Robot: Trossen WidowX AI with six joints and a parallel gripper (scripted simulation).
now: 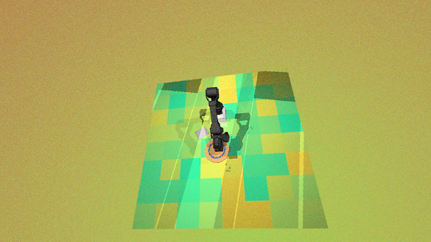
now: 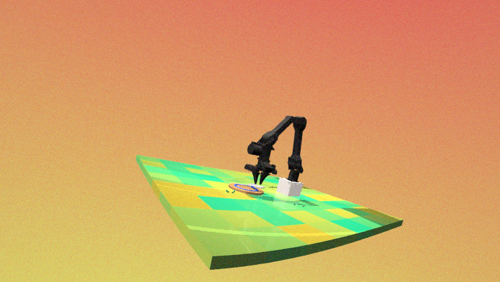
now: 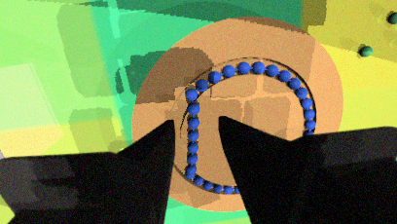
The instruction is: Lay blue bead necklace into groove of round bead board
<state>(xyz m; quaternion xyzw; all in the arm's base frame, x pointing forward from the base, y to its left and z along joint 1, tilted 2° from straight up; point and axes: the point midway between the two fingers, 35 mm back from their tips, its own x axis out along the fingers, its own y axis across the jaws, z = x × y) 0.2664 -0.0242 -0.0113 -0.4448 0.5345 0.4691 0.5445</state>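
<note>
Now: the round bead board 40 mm to the right of my gripper tip, 40 mm below it and 40 mm ahead of it. The rest, counted from my gripper tip: flat grey piece (150 mm to the right, 140 mm behind, 40 mm below).
</note>
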